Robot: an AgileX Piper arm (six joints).
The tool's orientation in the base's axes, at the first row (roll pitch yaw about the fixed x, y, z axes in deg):
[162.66 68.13 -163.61]
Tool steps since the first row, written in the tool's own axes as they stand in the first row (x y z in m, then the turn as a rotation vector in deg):
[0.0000 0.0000 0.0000 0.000 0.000 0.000]
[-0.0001 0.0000 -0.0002 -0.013 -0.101 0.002]
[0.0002 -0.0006 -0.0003 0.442 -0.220 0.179]
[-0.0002 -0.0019 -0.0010 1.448 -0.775 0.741]
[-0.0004 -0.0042 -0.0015 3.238 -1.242 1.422]
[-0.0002 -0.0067 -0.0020 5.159 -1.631 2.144]
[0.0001 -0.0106 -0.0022 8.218 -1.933 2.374]
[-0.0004 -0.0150 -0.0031 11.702 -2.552 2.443]
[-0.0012 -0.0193 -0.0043 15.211 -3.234 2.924]
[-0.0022 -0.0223 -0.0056 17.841 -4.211 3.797]
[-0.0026 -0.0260 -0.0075 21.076 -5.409 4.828]
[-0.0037 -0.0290 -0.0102 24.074 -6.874 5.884]
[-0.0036 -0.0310 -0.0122 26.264 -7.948 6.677]
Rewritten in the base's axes. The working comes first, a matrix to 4 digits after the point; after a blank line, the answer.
The tool's axes in the first row as the columns of a matrix, in the base's axes (used below as rounded here):
[-0.3574 -0.5347 0.7658]
[-0.1051 0.8377 0.5359]
[-0.9280 0.1110 -0.3556]

[0.0000 0.0000 0.0000 0.000 0.000 0.000]
[-0.0001 -0.0001 0.0002 0.060 -0.082 0.000]
[0.0000 -0.0007 -0.0001 0.097 -0.135 -0.498]
[0.0003 -0.0021 0.0003 0.464 -0.404 -1.693]
[0.0012 -0.0043 0.0004 0.596 -0.619 -3.648]
[0.0021 -0.0067 0.0002 0.670 -0.760 -5.731]
[0.0039 -0.0101 -0.0005 -0.086 -1.211 -8.685]
[0.0058 -0.0142 -0.0002 -0.947 -2.058 -12.011]
[0.0075 -0.0183 0.0005 -1.468 -2.741 -15.515]
[0.0084 -0.0215 0.0016 -1.217 -3.368 -18.374]
[0.0091 -0.0255 0.0022 -0.943 -4.159 -21.876]
[0.0090 -0.0294 0.0038 -0.423 -5.135 -25.196]
[0.0085 -0.0321 0.0042 -0.024 -5.840 -27.630]

